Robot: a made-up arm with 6 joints. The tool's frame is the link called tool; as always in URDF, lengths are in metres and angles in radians. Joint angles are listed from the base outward. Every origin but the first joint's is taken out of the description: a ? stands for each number. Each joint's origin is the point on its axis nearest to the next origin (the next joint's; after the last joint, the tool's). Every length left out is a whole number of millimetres.
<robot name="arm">
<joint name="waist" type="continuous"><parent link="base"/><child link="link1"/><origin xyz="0 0 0.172"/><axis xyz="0 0 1"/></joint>
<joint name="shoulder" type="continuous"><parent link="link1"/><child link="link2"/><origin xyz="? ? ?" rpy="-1.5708 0 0"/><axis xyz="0 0 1"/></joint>
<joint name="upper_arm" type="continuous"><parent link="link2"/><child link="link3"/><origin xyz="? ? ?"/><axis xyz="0 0 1"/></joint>
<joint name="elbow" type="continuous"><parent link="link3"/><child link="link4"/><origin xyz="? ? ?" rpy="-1.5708 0 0"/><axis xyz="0 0 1"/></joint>
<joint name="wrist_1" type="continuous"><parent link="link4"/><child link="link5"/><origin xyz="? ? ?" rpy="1.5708 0 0"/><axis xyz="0 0 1"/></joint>
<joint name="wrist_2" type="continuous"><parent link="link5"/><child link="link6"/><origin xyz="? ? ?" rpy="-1.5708 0 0"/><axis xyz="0 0 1"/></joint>
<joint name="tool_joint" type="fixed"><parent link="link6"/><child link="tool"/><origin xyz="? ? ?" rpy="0 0 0"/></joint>
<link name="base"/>
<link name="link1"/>
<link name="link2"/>
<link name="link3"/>
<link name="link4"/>
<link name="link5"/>
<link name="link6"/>
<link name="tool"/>
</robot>
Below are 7 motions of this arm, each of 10 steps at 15 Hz.
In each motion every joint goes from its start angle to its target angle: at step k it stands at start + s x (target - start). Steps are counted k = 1, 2, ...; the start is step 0. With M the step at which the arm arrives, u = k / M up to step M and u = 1 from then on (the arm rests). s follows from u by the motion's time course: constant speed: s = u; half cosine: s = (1 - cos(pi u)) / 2; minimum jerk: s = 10 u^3 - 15 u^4 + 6 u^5.
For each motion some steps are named. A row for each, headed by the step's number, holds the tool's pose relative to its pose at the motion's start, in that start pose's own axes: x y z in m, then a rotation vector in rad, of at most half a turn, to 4 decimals.
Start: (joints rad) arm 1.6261 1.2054 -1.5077 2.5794 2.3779 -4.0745
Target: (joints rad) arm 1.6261 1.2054 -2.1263 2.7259 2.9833 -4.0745
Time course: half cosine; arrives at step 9
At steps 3, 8, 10:
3: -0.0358 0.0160 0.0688 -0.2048 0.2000 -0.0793
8: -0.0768 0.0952 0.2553 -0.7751 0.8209 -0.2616
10: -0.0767 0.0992 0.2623 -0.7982 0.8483 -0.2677

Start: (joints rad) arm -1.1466 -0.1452 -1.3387 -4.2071 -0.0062 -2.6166
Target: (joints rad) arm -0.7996 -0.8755 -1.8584 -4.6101 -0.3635 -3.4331
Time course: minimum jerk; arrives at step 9
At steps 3, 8, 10:
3: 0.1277 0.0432 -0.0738 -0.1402 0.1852 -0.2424
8: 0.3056 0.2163 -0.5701 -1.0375 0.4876 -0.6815
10: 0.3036 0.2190 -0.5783 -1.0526 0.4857 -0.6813

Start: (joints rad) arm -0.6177 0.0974 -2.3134 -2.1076 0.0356 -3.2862
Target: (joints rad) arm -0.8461 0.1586 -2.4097 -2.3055 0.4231 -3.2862
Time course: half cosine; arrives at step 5
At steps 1, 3, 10:
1: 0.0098 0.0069 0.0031 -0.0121 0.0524 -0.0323
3: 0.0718 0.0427 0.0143 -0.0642 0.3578 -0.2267
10: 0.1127 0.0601 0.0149 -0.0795 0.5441 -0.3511

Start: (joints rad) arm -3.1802 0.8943 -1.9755 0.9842 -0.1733 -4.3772
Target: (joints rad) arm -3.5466 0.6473 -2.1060 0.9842 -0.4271 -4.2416
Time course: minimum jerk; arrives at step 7
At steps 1, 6, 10:
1: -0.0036 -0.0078 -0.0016 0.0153 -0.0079 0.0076
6: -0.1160 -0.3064 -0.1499 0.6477 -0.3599 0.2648
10: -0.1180 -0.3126 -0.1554 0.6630 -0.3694 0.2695

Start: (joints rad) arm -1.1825 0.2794 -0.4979 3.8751 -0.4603 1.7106
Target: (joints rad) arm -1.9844 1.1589 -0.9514 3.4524 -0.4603 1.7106
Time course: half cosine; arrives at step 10
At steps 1, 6, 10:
1: -0.0044 0.0047 0.0020 0.0043 -0.0057 0.0124
6: -0.1414 0.0679 0.0751 0.1908 -0.0825 0.3063
10: -0.2098 0.0495 0.1313 0.3354 -0.0533 0.4390

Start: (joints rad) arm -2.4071 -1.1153 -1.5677 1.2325 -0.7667 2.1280
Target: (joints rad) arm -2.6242 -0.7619 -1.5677 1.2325 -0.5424 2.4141
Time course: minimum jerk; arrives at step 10
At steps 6, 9, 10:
6: 0.1433 -0.0014 0.0288 -0.0518 0.1868 -0.0632
9: 0.2067 -0.0216 0.0410 -0.0423 0.2809 -0.0838
10: 0.2084 -0.0223 0.0413 -0.0417 0.2835 -0.0843

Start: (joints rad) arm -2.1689 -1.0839 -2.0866 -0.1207 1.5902 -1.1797
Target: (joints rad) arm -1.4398 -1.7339 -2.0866 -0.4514 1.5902 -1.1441
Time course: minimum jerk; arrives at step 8
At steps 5, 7, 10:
5: -0.3268 -0.0497 -0.1624 -0.2656 0.4229 0.2628
7: -0.4765 -0.0861 -0.1428 -0.3176 0.5517 0.4309
10: -0.4857 -0.0888 -0.1401 -0.3198 0.5591 0.4424

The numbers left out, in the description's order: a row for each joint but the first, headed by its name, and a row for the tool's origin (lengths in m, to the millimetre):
shoulder: 0 0 0
upper_arm: 0.039 -0.207 0
elbow: 0.106 0.468 0
wrist_1: 0 0 0
wrist_2: 0.05 0.063 0
tool: 0 0 0

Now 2 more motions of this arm.
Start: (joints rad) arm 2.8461 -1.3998 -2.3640 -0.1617 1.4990 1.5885
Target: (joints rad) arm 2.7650 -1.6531 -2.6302 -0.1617 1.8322 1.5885
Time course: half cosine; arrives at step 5
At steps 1, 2, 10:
1: 0.0007 0.0056 -0.0291 0.0180 0.0060 0.0030
2: 0.0009 0.0264 -0.1038 0.0653 0.0202 0.0105
10: -0.0066 0.1207 -0.2829 0.1904 0.0460 0.0257

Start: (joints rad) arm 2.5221 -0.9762 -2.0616 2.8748 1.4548 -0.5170
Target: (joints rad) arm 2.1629 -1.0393 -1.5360 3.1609 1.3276 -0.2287
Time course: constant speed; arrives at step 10
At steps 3, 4, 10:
3: 0.0043 0.0411 -0.0664 -0.1006 0.1478 0.0960
4: 0.0055 0.0508 -0.0904 -0.1306 0.2002 0.1218
10: 0.0070 0.0643 -0.2433 -0.2630 0.5355 0.2078

